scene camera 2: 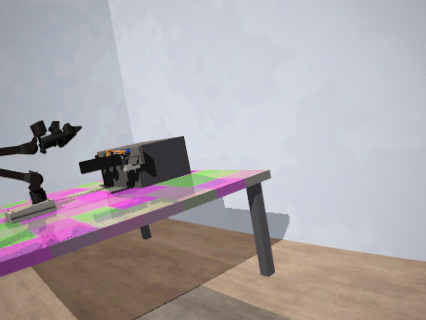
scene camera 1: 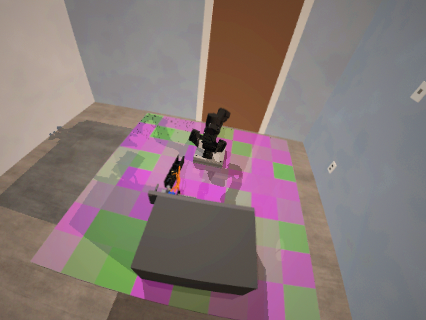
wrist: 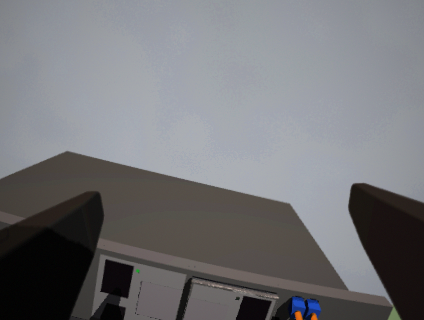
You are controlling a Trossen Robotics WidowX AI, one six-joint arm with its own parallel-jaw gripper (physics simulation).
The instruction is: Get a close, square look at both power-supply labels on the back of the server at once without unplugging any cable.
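Seen in the pictures: gripper, fingertip midpoint: [scene camera 2: 79,130] [scene camera 1: 206,149] [wrist: 227,201]; arm's base, link origin: [scene camera 2: 39,201] [scene camera 1: 207,155].
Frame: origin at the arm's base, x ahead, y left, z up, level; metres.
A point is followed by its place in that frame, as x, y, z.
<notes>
The dark grey server [scene camera 1: 200,240] @(0.633, 0.085, 0.158) [scene camera 2: 167,160] @(0.647, -0.135, 0.052) [wrist: 190,200] @(0.658, 0.055, 0.158) stands on the table. In the wrist view its back panel is low in the picture, seen tilted and cut off by the bottom edge. The left power-supply label [wrist: 159,300] @(0.451, 0.050, 0.117) is a pale rectangle, and the right power-supply label [wrist: 212,306] @(0.444, -0.002, 0.130) is a pale area running out of the picture; no text is readable. Two blue plugs [wrist: 305,305] @(0.458, -0.094, 0.146) with orange cables [scene camera 1: 177,177] @(0.347, -0.099, 0.136) [scene camera 2: 116,152] @(0.401, -0.081, 0.147) sit at the right. My gripper [scene camera 2: 80,128] @(0.270, 0.020, 0.292) [wrist: 227,201] @(0.270, 0.020, 0.292) is open and empty, raised in front of and above the server's back.
A long black bracket [scene camera 1: 172,172] @(0.327, -0.132, 0.142) [scene camera 2: 99,164] @(0.277, -0.150, 0.114) sticks out from the server's back beside the cables. The arm's pale base [scene camera 1: 209,159] @(0.037, 0.020, 0.002) [scene camera 2: 31,211] @(-0.060, -0.092, -0.019) stands on the chequered table [scene camera 1: 292,267] @(0.597, 0.553, -0.048) [scene camera 2: 200,199] @(0.455, -0.642, -0.067). A brown door [scene camera 1: 250,55] is behind the arm.
</notes>
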